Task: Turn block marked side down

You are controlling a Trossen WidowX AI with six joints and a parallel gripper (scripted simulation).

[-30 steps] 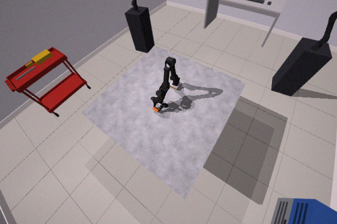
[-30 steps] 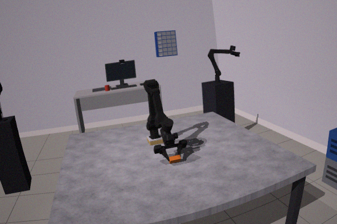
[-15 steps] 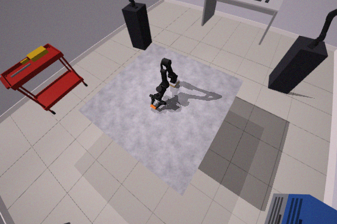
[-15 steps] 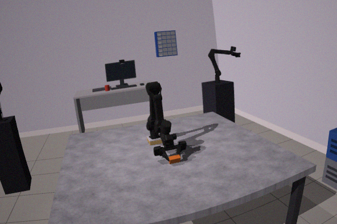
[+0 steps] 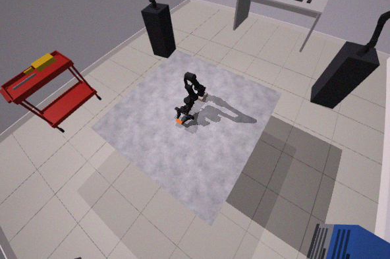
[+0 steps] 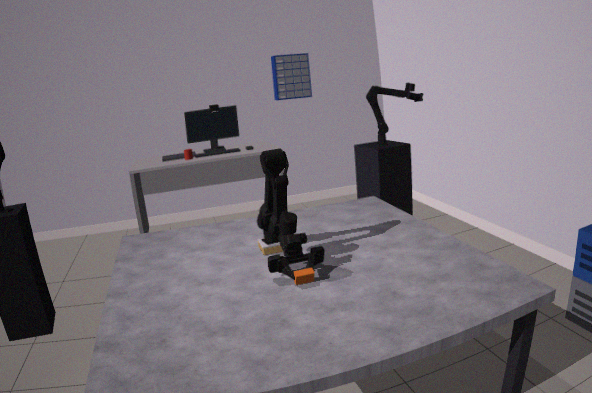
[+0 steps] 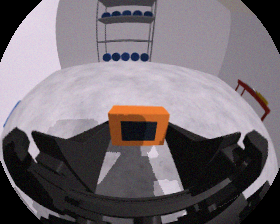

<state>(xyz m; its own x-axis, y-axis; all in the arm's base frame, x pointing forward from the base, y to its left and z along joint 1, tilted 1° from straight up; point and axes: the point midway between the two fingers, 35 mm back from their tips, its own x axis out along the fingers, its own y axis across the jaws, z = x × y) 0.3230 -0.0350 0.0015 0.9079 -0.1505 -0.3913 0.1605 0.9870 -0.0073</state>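
The orange block is 1 cm behind my gripper tip.
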